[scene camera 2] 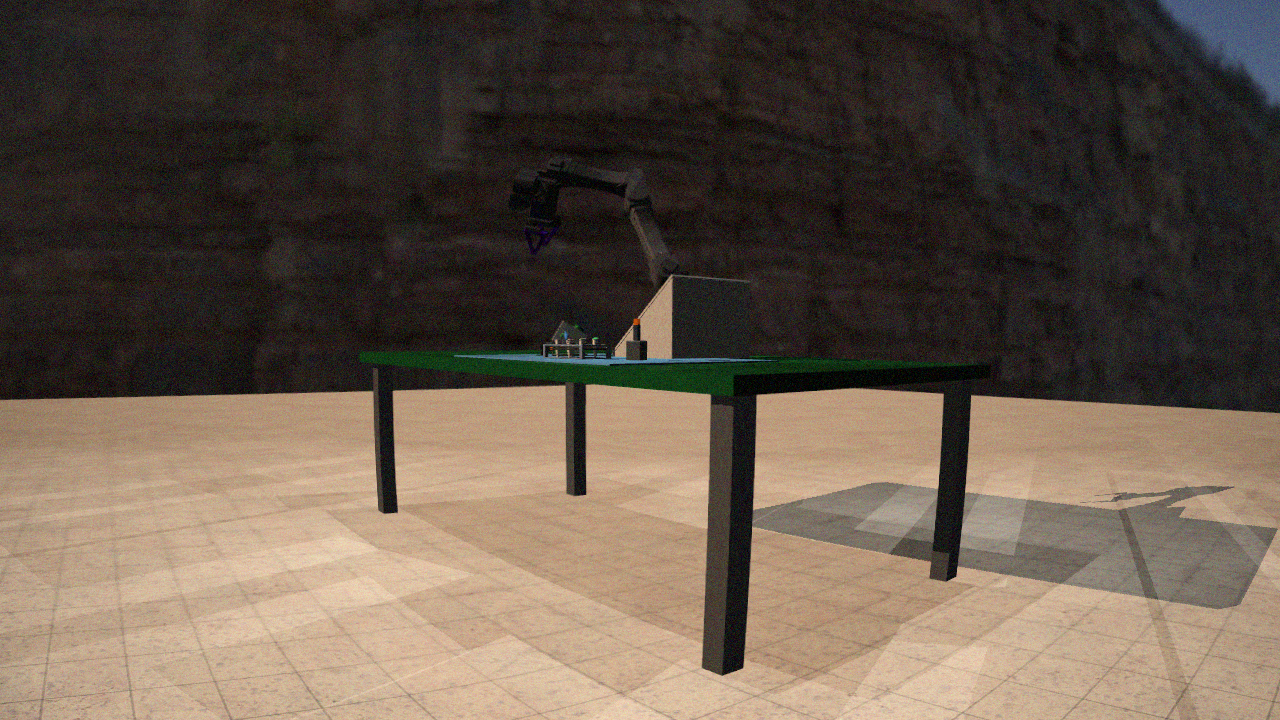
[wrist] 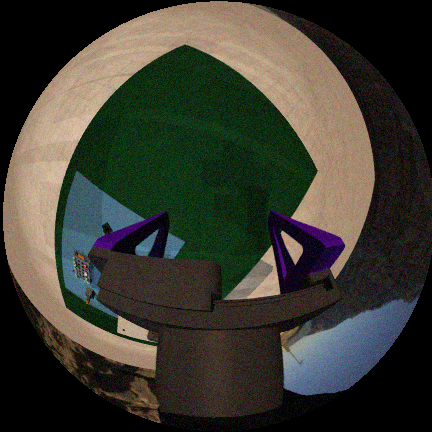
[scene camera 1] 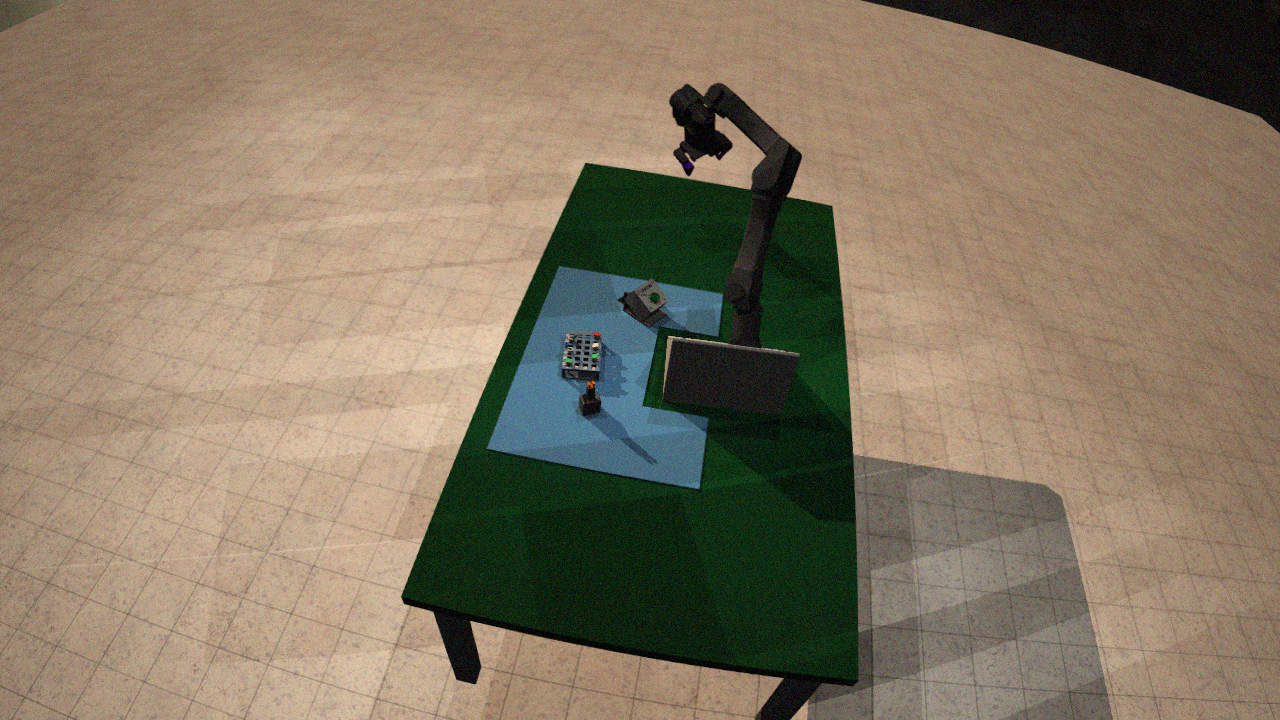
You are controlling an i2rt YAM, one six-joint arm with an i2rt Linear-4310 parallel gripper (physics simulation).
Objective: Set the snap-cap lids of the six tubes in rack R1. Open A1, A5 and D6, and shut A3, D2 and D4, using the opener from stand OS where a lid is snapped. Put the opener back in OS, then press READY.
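Frame: origin at the arm's base, x ahead, y right, z down, level; millimetres.
Seen in the pictures: gripper, between the fingertips: (scene camera 2: 538, 250) (wrist: 218, 216) (scene camera 1: 702, 166); arm's base, origin of its link: (scene camera 2: 696, 307) (scene camera 1: 743, 345).
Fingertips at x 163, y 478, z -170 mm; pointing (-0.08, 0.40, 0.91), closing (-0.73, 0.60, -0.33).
Offsets run from my fingertips to a thing's middle. Level surfaces: height alone.
Rack R1 {dy -490, dx +198, dz +259 mm} (scene camera 1: 581, 374) (wrist: 82, 266) stands on the blue mat, with small coloured tube lids on top; which lids are open or shut is too small to tell. It also shows in the second scene view (scene camera 2: 577, 346). The dark opener with an orange top {dy -643, dx +148, dz +243 mm} (scene camera 1: 590, 385) (scene camera 2: 636, 322) (wrist: 88, 301) stands upright in stand OS {dy -643, dx +148, dz +268 mm} (scene camera 1: 589, 406) (scene camera 2: 636, 350) beside the rack. A sloped box {dy -288, dx +80, dz +246 mm} (scene camera 1: 640, 308) (wrist: 106, 228) carries a green button {dy -299, dx +62, dz +224 mm} (scene camera 1: 655, 297); its label is unreadable. My gripper (scene camera 1: 703, 162) (scene camera 2: 541, 243) (wrist: 218, 216) is open and empty, high up near the table's far end, well away from the rack.
The blue mat {dz +288 mm} (scene camera 1: 608, 447) (wrist: 85, 200) lies on the green table (scene camera 1: 626, 555) (scene camera 2: 554, 374) (wrist: 200, 125). A large upright grey panel block (scene camera 1: 729, 376) (scene camera 2: 709, 317) stands beside the arm's base, right of the rack and opener in the first scene view.
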